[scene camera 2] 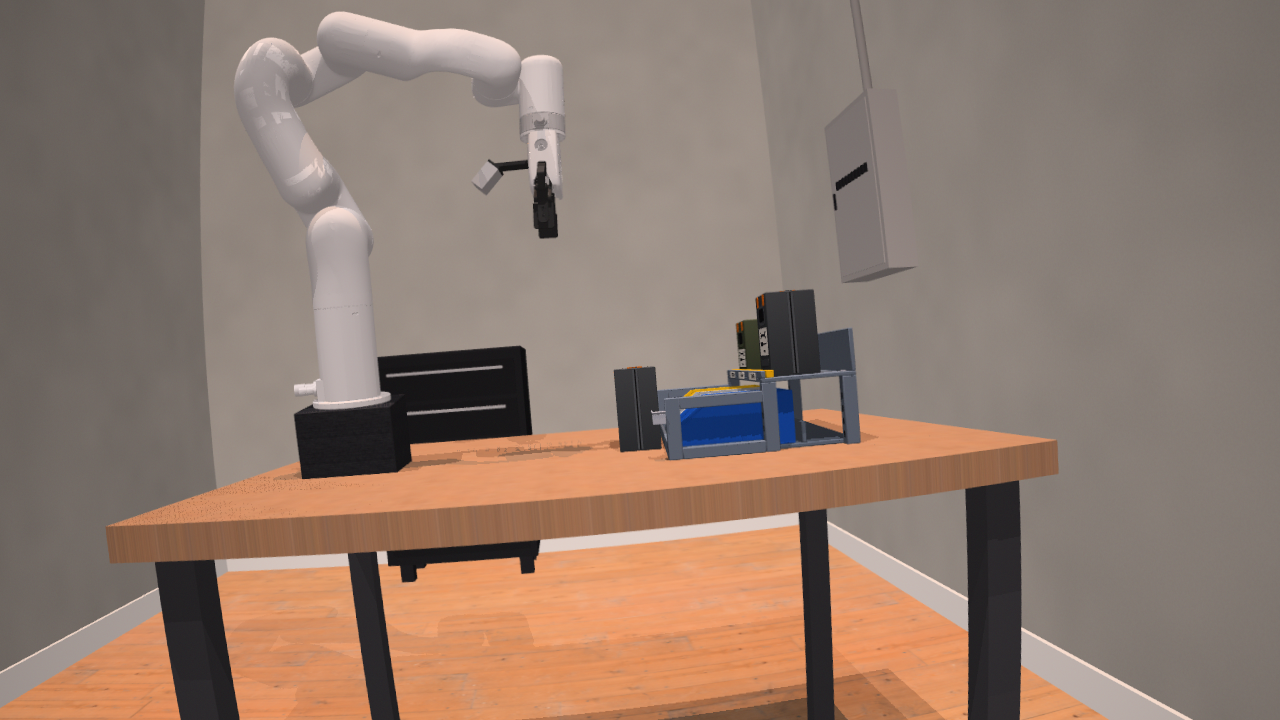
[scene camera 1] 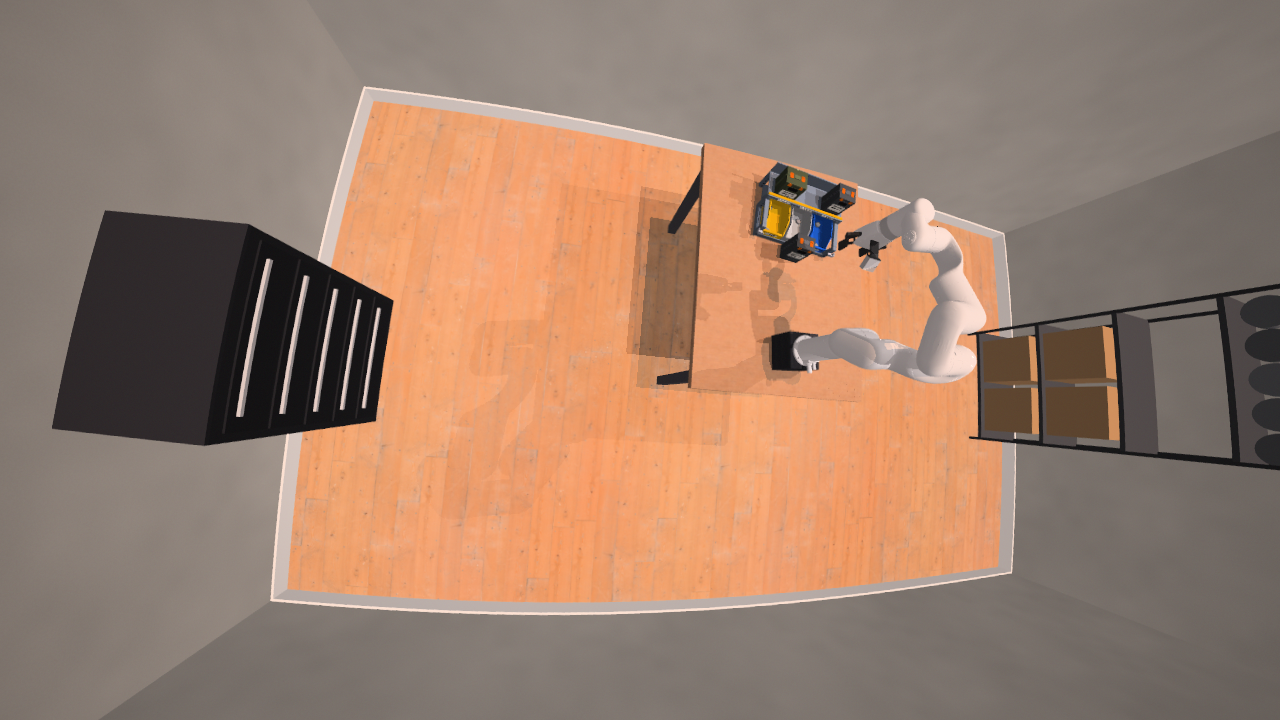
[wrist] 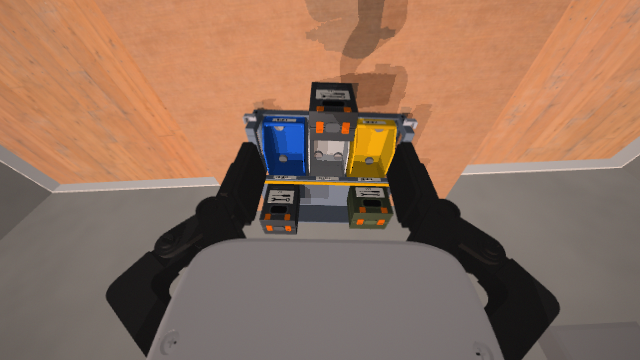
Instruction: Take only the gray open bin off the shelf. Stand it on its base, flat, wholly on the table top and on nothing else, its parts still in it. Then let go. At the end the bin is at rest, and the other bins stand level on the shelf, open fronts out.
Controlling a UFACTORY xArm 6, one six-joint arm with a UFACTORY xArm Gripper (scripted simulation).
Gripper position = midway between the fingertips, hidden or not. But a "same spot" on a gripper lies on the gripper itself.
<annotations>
my gripper: scene camera 2 546, 233; scene camera 1; wrist
same spot on my gripper: [scene camera 1: 843, 244] = [wrist: 432, 190]
</annotations>
